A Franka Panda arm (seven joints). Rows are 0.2 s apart.
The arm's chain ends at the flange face. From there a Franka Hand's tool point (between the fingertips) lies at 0.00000 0.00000 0.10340 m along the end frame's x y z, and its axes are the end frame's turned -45 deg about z.
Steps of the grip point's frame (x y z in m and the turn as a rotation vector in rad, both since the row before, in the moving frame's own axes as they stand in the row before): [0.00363, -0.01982, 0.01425, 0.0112, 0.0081, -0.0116]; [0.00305, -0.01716, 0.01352, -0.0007, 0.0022, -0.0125]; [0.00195, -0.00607, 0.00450, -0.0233, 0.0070, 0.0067]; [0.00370, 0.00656, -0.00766, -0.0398, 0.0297, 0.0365]
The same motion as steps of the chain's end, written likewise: [-0.01121, -0.01517, 0.01426, 0.0136, -0.0022, -0.0116]; [-0.01019, -0.01418, 0.01352, 0.0011, 0.0021, -0.0125]; [-0.00512, -0.00687, 0.00453, -0.0115, 0.0214, 0.0067]; [0.00219, 0.00119, -0.00753, -0.0071, 0.0491, 0.0365]
